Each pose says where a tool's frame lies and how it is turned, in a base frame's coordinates. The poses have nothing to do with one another.
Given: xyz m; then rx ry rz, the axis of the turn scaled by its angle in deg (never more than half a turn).
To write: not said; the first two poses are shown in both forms.
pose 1, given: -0.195 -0.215 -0.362 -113.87 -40.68 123.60
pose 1, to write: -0.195 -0.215 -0.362 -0.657 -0.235 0.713 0.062
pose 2, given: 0.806 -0.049 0.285 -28.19 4.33 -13.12
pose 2, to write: 0.806 -0.049 0.285 -0.243 0.037 -0.113 0.963
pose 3, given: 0.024 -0.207 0.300 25.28 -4.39 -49.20
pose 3, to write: 0.024 -0.207 0.300 0.212 -0.037 -0.413 0.885
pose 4, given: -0.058 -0.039 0.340 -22.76 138.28 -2.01
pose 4, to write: -0.058 -0.039 0.340 -0.153 0.928 -0.013 0.341
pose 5, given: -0.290 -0.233 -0.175 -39.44 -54.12 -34.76
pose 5, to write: -0.290 -0.233 -0.175 -0.320 -0.439 -0.282 0.791
